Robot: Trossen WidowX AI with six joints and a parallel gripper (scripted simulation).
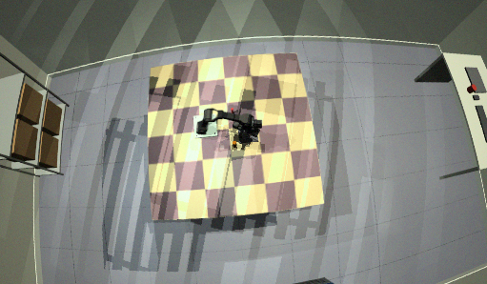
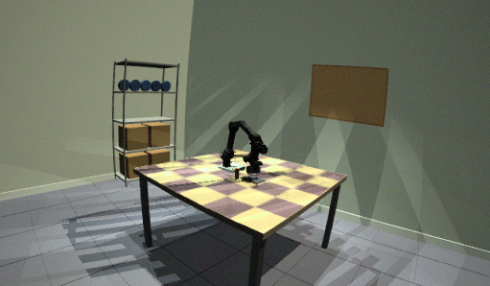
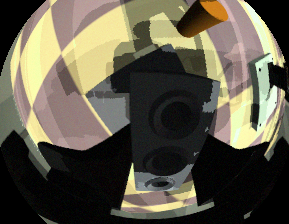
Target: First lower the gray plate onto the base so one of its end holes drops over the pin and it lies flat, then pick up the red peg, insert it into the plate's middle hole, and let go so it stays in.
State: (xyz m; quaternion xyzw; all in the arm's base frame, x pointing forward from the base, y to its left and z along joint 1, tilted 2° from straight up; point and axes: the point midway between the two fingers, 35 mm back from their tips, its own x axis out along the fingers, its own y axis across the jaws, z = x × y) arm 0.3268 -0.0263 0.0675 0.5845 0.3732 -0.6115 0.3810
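The gray base is 20 mm ahead of my gripper tip, 10 mm to the left of it and 50 mm below it. From my gripper tip the other things lie so: red peg (100 mm behind, 170 mm to the left, 20 mm below); then small orange cylinder (80 mm behind, 90 mm to the right, 20 mm below); then gray plate (30 mm above).
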